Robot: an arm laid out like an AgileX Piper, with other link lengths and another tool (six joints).
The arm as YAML. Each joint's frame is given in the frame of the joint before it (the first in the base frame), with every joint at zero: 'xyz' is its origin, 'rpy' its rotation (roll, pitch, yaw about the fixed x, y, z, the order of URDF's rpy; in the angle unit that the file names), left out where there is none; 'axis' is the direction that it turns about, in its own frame. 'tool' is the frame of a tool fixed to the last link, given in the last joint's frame.
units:
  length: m
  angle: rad
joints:
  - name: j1
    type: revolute
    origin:
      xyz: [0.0, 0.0, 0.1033]
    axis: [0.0, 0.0, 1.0]
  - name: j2
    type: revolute
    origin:
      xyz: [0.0, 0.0, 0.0]
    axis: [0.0, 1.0, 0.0]
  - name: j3
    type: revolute
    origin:
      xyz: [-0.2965, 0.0, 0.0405]
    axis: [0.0, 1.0, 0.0]
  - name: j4
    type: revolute
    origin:
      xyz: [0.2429, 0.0, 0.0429]
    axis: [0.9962, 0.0, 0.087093]
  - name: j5
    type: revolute
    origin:
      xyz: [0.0, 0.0, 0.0]
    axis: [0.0, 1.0, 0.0]
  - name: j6
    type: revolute
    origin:
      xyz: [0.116, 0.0, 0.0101]
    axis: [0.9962, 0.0, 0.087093]
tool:
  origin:
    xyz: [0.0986, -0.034, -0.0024]
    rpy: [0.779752, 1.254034, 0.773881]
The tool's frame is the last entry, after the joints.
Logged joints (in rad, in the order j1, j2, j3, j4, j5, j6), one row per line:
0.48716 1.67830 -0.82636 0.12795 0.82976 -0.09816
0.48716 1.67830 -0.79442 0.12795 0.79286 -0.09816
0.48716 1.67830 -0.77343 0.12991 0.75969 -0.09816
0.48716 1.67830 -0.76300 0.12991 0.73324 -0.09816
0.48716 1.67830 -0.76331 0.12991 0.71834 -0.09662
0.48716 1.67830 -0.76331 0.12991 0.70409 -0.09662
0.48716 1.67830 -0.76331 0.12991 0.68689 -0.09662
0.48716 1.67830 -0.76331 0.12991 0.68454 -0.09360
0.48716 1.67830 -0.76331 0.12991 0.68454 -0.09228
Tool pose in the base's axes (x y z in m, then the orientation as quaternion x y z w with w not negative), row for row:
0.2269 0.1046 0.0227 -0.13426 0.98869 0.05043 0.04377
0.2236 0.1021 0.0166 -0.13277 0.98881 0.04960 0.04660
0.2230 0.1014 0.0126 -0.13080 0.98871 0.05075 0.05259
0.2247 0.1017 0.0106 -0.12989 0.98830 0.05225 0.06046
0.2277 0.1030 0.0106 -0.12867 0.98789 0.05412 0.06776
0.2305 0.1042 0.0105 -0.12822 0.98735 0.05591 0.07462
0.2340 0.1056 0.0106 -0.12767 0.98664 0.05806 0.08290
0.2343 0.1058 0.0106 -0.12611 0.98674 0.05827 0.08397
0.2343 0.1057 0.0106 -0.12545 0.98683 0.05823 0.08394
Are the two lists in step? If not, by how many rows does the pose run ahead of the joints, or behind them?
They are in step.
